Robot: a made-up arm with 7 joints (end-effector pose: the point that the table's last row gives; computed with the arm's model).
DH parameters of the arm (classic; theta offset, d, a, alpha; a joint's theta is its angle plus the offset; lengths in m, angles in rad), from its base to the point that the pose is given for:
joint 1: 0 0.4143 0 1.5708
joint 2: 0 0.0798 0 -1.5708
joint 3: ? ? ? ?
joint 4: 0 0.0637 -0.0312 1.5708
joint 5: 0 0.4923 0 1.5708
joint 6: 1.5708 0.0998 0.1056 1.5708
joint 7: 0 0.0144 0 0
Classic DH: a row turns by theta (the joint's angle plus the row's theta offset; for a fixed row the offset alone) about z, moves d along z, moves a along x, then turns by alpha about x.
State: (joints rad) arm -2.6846 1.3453 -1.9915 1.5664 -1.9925 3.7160 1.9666
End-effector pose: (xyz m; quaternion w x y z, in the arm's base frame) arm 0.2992 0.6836 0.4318 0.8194 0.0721 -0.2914 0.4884
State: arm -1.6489 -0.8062 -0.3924 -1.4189 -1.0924 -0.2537 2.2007
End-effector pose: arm 0.1325 0.0742 1.0894 0.1264 -0.5514 -0.2081 0.7979
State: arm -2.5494 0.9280 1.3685 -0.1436 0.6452 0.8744 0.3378
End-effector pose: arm 0.5279 0.5760 1.0321 0.1981 0.5733 0.2026 0.7688
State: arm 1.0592 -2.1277 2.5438 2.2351 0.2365 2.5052 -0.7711
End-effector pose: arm 0.0097 0.3921 0.5478 0.8097 -0.5259 -0.0314 0.2585
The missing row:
joint 3: 0 0.4171 0.0165 -1.5708
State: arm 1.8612 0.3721 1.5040 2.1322 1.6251 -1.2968 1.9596
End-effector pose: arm -0.2800 -0.2619 0.4486 0.7900 0.3038 0.4712 0.2481
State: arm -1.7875 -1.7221 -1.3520 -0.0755 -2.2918 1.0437 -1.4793
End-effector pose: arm -0.1650 -0.9186 0.0985 0.1273 0.1543 -0.5607 0.8035
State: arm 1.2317 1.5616 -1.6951 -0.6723 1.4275 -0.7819 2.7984
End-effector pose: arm -0.4598 -0.7932 0.5880 0.8916 -0.0834 0.4231 0.1386
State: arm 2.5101 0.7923 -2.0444 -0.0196 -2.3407 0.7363 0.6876
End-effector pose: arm 0.5343 -0.2537 1.2436 0.5662 0.4541 -0.3799 0.5735
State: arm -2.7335 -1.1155 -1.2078 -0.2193 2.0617 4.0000 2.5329
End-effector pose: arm -0.7266 -0.3453 0.6478 0.0477 0.2708 0.6376 0.7196
